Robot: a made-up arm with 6 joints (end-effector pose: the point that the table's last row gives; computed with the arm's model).
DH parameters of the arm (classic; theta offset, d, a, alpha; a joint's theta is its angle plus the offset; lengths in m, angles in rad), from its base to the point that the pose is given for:
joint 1: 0 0.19 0 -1.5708
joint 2: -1.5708 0 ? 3.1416
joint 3: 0 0 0 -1.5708
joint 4: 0 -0.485 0 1.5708
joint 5: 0 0.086 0 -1.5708
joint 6: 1.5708 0 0 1.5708
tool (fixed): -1.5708 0 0 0
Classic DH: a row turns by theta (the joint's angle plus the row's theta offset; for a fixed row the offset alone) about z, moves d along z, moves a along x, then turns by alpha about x.
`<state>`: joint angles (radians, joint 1 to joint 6).
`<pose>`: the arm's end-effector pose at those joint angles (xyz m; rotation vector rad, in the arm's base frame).
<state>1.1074 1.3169 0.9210 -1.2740 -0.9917 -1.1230</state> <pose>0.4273 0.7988 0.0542 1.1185 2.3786 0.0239</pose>
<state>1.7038 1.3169 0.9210 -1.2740 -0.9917 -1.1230</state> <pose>-0.0952 0.9009 0.0542 0.3730 2.6209 0.2270</pose>
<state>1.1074 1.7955 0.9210 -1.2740 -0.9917 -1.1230</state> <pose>0.3538 0.6518 -0.3476 0.9492 2.4047 -0.6036</pose>
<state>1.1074 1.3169 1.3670 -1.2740 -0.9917 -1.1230</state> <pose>0.4598 0.8639 0.2593 1.2256 2.2482 0.6048</pose>
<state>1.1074 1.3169 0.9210 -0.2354 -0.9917 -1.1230</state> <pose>0.4903 0.7941 0.1116 0.3037 1.6658 0.1032</pose>
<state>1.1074 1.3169 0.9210 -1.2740 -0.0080 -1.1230</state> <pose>0.4273 0.7988 0.0542 1.8660 1.3781 0.0799</pose>
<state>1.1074 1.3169 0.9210 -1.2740 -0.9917 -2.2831</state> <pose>0.4273 0.7988 0.0542 -1.5056 -2.2956 1.4715</pose>
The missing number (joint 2, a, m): 0.506
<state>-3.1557 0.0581 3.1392 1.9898 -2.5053 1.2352</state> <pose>0.4589 -0.0415 0.6460 -0.0977 0.8911 2.3023</pose>
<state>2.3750 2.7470 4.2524 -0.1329 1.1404 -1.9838</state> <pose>-0.1120 0.2262 0.2061 -1.2596 -0.0640 -0.8350</pose>
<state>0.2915 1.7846 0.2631 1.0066 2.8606 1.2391</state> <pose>0.5792 0.1258 -0.3982 -0.1582 -1.5248 0.2407</pose>
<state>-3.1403 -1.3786 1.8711 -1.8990 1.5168 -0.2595</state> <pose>0.9877 -0.0264 0.3153 -0.7144 -1.0557 1.1007</pose>
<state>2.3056 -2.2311 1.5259 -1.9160 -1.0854 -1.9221</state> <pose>0.5432 -0.6445 -0.3343 0.5154 0.4220 -2.0679</pose>
